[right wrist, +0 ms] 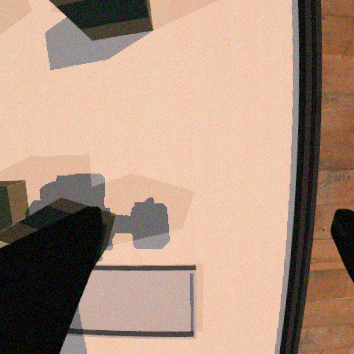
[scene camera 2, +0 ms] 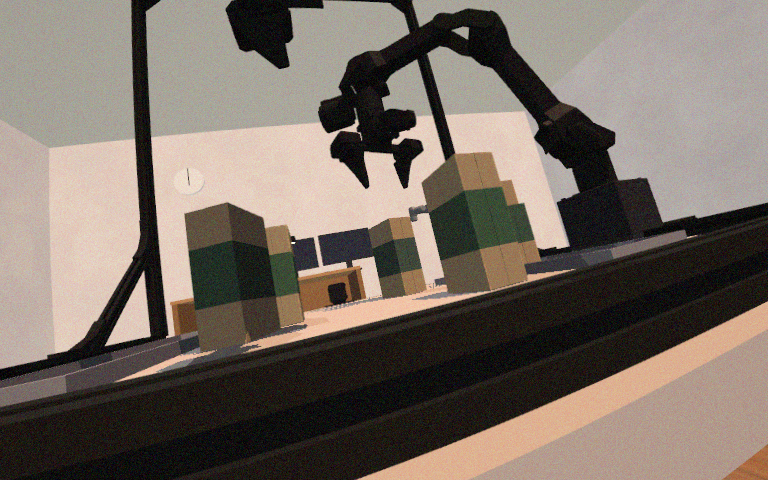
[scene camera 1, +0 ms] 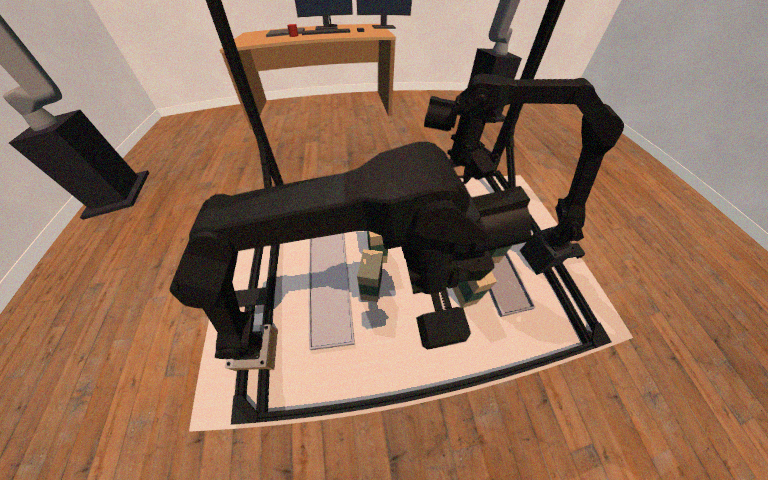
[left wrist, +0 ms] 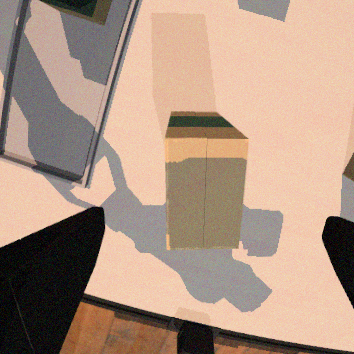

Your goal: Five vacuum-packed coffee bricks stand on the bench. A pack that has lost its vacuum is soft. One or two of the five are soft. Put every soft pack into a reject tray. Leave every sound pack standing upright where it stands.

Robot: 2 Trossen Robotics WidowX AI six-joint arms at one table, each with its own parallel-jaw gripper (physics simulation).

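Seen in the pictures: left gripper, fingertip midpoint: (scene camera 2: 387, 188) (left wrist: 216, 223); right gripper, fingertip midpoint: (right wrist: 218, 219) (scene camera 2: 277, 26) (scene camera 1: 430, 298); left arm's base, link origin: (scene camera 2: 600, 190) (scene camera 1: 555, 240); right arm's base, link origin: (scene camera 1: 247, 345).
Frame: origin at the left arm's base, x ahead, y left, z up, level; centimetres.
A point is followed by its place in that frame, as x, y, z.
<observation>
Five tan packs with green bands stand upright. In scene camera 2 they are front left (scene camera 2: 226, 277) @[57.1, -3.0, -3.6], behind it (scene camera 2: 286, 277) @[50.9, -14.1, -3.7], middle (scene camera 2: 398, 257) @[31.6, -17.8, -3.4], front right (scene camera 2: 472, 226) @[34.4, 6.2, -3.8] and behind that (scene camera 2: 521, 229) @[17.1, -3.3, -3.9]. My left gripper (scene camera 2: 386, 185) @[29.6, -20.0, 10.3] (left wrist: 216, 223) @[29.6, -20.0, 10.3] is open and empty, above the middle pack, whose top shows a centre seam (left wrist: 205, 200) @[30.3, -22.1, 3.8] in the left wrist view. My right gripper (right wrist: 218, 219) @[50.2, 8.8, 14.3] is open and empty, high over the bench; its left finger partly hides a pack (right wrist: 60, 207) @[53.5, -8.0, -6.8]. Scene camera 1 shows packs (scene camera 1: 370, 274) @[57.4, -4.2, 3.8] (scene camera 1: 475, 287) @[34.4, 5.8, 2.2]; the right arm hides part of the group.
Flat grey trays lie at the left (scene camera 1: 331, 331) @[70.1, 1.9, -9.9] and right (scene camera 1: 514, 297) @[17.4, 8.9, -9.9] of scene camera 1. Tray parts also show in the left wrist view (left wrist: 42, 162) @[13.3, -27.1, -9.9] and right wrist view (right wrist: 142, 302) @[69.8, -1.6, -9.9]. A black frame rail (scene camera 1: 430, 389) @[51.2, 22.5, -8.2] (right wrist: 309, 150) @[51.7, 22.9, -8.8] edges the bench. The right arm spans above the packs.
</observation>
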